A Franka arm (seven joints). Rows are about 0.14 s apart.
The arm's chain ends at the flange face. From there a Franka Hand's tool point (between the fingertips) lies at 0.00 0.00 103.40 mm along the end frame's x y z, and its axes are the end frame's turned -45 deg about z.
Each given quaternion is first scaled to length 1.
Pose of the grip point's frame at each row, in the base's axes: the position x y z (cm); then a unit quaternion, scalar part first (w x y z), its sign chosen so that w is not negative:
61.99, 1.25, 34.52, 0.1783, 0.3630, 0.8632, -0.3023
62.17, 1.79, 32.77, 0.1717, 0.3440, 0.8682, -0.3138
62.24, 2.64, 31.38, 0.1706, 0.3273, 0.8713, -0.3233
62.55, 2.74, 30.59, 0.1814, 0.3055, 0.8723, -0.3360
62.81, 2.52, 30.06, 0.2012, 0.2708, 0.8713, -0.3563
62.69, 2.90, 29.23, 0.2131, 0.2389, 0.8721, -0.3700
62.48, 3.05, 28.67, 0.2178, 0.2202, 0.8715, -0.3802
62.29, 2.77, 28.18, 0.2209, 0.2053, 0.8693, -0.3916
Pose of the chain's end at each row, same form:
61.08, 7.98, 42.31, 0.2804, 0.6657, 0.6586, -0.2111
61.32, 8.65, 40.46, 0.2787, 0.6500, 0.6704, -0.2242
61.35, 9.62, 38.96, 0.2813, 0.6358, 0.6798, -0.2334
61.40, 9.95, 37.91, 0.2962, 0.6160, 0.6890, -0.2410
61.18, 10.07, 36.94, 0.3222, 0.5836, 0.7014, -0.2522
60.67, 10.63, 35.80, 0.3385, 0.5545, 0.7143, -0.2603
60.29, 10.89, 35.04, 0.3467, 0.5369, 0.7209, -0.2679
59.98, 10.75, 34.34, 0.3539, 0.5223, 0.7246, -0.2773

